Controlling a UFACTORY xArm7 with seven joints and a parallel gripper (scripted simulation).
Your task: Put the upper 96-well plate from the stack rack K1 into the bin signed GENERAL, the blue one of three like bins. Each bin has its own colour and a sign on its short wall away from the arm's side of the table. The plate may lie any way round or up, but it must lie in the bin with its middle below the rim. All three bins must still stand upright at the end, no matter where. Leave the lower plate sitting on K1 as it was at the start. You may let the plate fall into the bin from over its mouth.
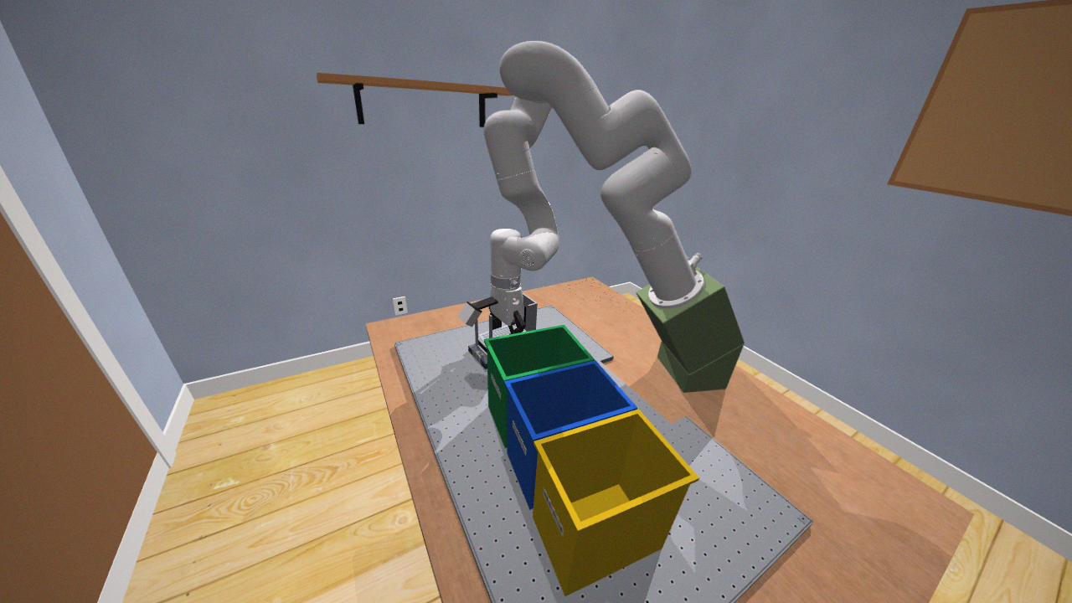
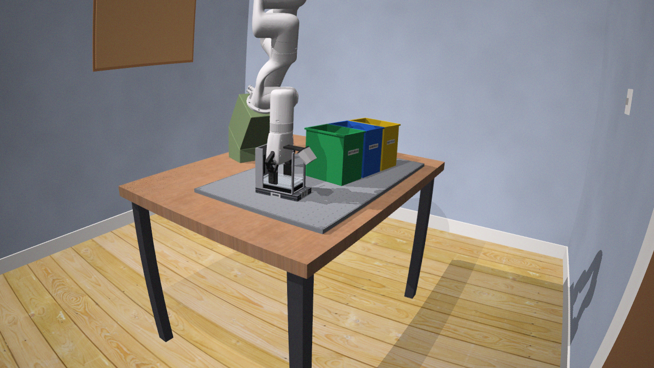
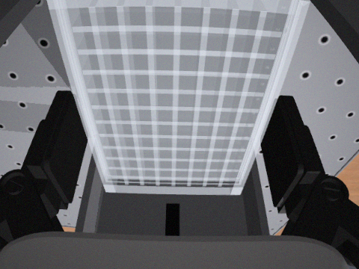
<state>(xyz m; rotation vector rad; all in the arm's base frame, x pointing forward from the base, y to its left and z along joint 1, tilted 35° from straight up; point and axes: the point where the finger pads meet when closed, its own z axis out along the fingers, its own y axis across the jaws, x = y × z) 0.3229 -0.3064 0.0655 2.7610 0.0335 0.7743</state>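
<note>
The clear 96-well plate lies 1 cm below my hand. Also, from my hand: back wall: 7 cm behind, 3 cm above; green bin: 9 cm ahead, 24 cm to the left, 4 cm above; dark plate: 2 cm below.
</note>
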